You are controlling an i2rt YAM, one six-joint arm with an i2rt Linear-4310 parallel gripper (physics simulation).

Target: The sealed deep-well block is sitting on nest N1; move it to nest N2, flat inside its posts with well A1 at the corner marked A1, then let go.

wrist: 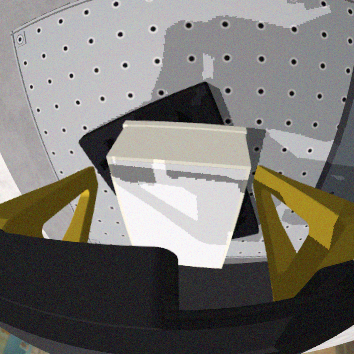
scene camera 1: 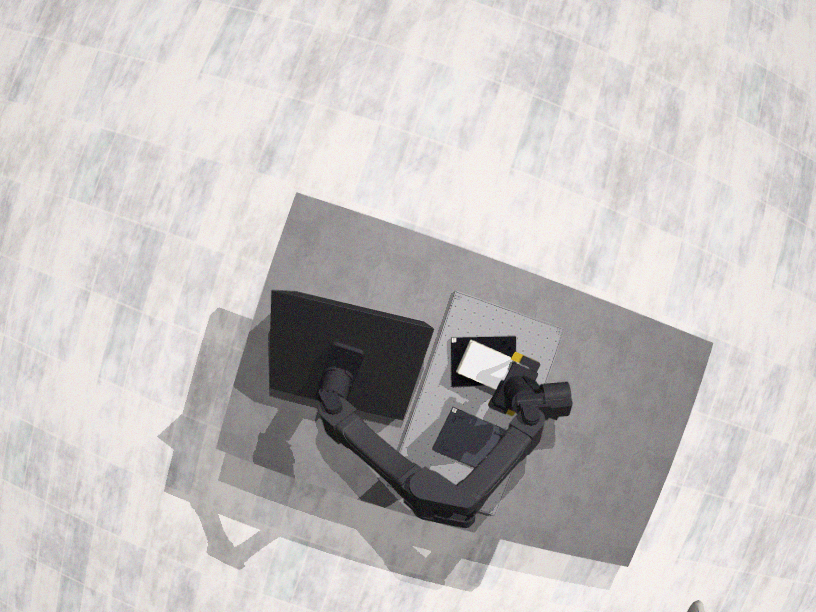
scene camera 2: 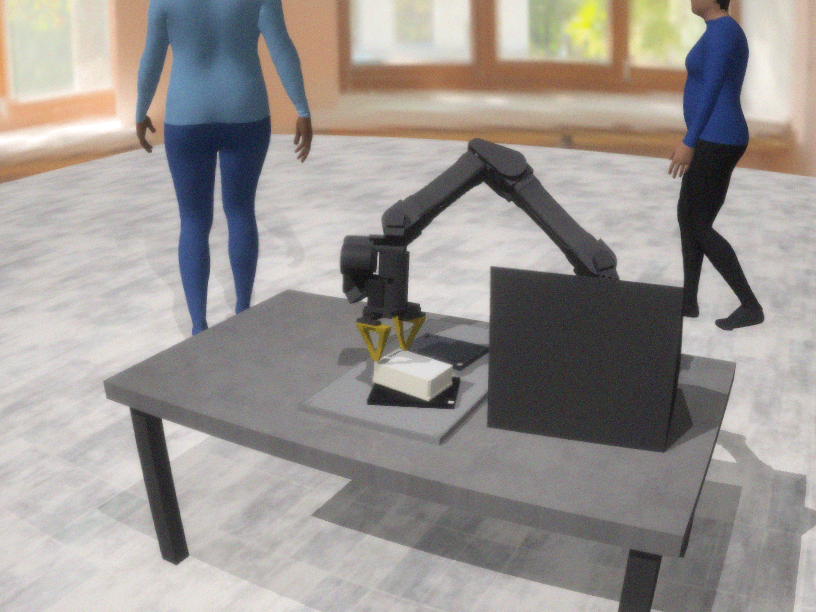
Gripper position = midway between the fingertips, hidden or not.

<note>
My gripper (scene camera 2: 390, 355) is open and holds nothing. Also in view: a white block (scene camera 2: 411, 373). I also see a dark nest (scene camera 2: 381, 395) and a perforated grey plate (scene camera 1: 468, 317).
The white block also shows in the wrist view (wrist: 179, 185) and in scene camera 1 (scene camera 1: 480, 363). My gripper is seen too in the wrist view (wrist: 174, 174) and in scene camera 1 (scene camera 1: 508, 376). The dark nest also shows in the wrist view (wrist: 195, 104) and in scene camera 1 (scene camera 1: 506, 345).
</note>
